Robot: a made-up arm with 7 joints. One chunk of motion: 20 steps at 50 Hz.
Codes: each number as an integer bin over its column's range. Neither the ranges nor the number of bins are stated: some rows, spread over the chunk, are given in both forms.
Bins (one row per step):
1: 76 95 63 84 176 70
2: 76 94 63 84 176 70
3: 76 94 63 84 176 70
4: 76 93 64 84 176 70
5: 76 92 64 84 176 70
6: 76 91 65 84 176 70
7: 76 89 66 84 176 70
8: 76 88 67 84 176 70
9: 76 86 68 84 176 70
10: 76 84 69 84 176 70
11: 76 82 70 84 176 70
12: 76 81 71 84 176 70
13: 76 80 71 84 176 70
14: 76 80 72 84 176 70
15: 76 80 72 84 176 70
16: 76 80 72 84 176 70
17: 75 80 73 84 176 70
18: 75 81 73 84 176 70
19: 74 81 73 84 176 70
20: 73 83 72 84 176 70
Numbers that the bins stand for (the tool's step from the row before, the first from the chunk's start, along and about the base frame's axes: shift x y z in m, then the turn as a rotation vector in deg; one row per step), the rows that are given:
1: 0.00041 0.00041 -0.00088 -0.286 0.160 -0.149
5: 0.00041 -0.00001 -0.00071 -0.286 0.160 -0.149
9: 0.00041 -0.00086 0.00000 -0.286 0.160 -0.149
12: 0.00041 -0.00156 0.00053 -0.286 0.160 -0.149
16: 0.00041 -0.00171 0.00071 -0.286 0.160 -0.149
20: -0.00012 -0.00128 0.00071 -0.286 0.160 -0.149
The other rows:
2: 0.00041 0.00027 -0.00088 -0.286 0.160 -0.149
3: 0.00041 0.00027 -0.00088 -0.286 0.160 -0.149
4: 0.00041 0.00013 -0.00071 -0.286 0.160 -0.149
6: 0.00041 -0.00015 -0.00053 -0.286 0.160 -0.149
7: 0.00041 -0.00044 -0.00035 -0.286 0.160 -0.149
8: 0.00041 -0.00058 -0.00018 -0.286 0.160 -0.149
10: 0.00041 -0.00114 0.00018 -0.286 0.160 -0.149
11: 0.00041 -0.00142 0.00035 -0.286 0.160 -0.149
13: 0.00041 -0.00171 0.00053 -0.286 0.160 -0.149
14: 0.00041 -0.00171 0.00071 -0.286 0.160 -0.149
15: 0.00041 -0.00171 0.00071 -0.286 0.160 -0.149
17: 0.00024 -0.00171 0.00088 -0.286 0.160 -0.149
18: 0.00024 -0.00156 0.00088 -0.286 0.160 -0.149
19: 0.00006 -0.00156 0.00088 -0.286 0.160 -0.149

